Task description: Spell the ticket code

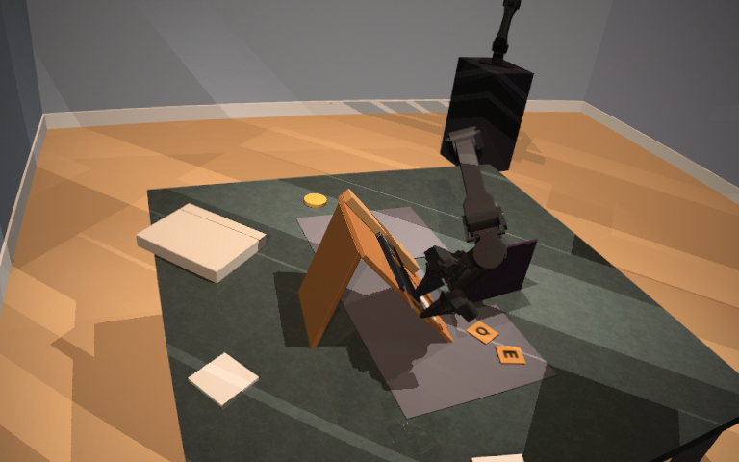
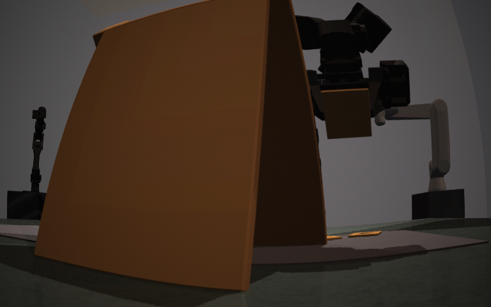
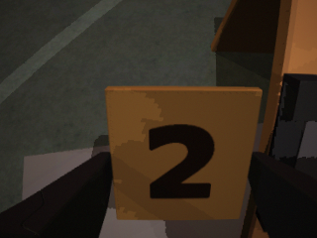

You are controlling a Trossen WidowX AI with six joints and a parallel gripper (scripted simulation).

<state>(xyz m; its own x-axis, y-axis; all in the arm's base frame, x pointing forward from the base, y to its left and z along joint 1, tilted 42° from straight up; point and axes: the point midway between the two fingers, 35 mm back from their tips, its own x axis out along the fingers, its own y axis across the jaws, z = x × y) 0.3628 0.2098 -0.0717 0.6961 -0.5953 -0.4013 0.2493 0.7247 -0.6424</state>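
Now: the white ticket 80 mm behind my gripper tip, 70 mm to the right of it and 70 mm below it. From my gripper tip the other things lie so: orange tile marked 2: right at my gripper tip; then cream box: 300 mm ahead, 570 mm to the right, 130 mm below; then grey mat: 180 mm behind, 220 mm to the right, 150 mm below.
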